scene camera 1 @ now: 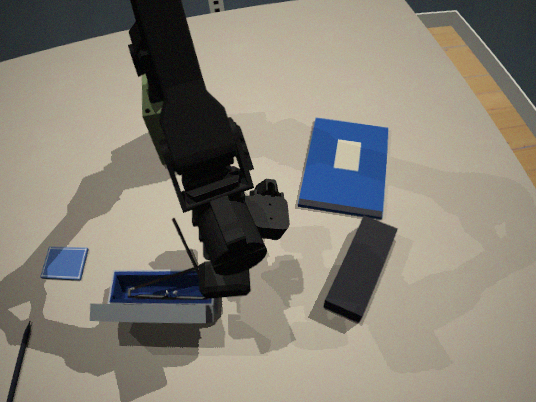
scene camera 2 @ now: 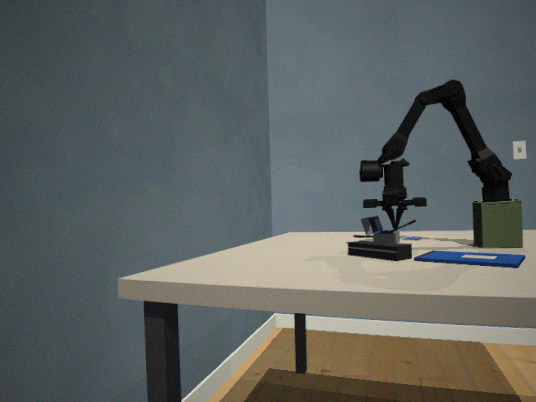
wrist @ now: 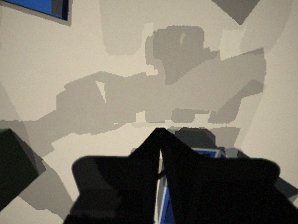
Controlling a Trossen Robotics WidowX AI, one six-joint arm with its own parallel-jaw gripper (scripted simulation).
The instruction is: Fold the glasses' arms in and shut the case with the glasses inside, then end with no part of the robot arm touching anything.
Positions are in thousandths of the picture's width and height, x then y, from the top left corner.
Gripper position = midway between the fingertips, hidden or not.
Scene:
my gripper: scene camera 1 432, 636; scene camera 2 738, 573; wrist 535, 587
flat black box: scene camera 1 652, 735; scene camera 2 710, 623; not seen in the wrist view (out of frame)

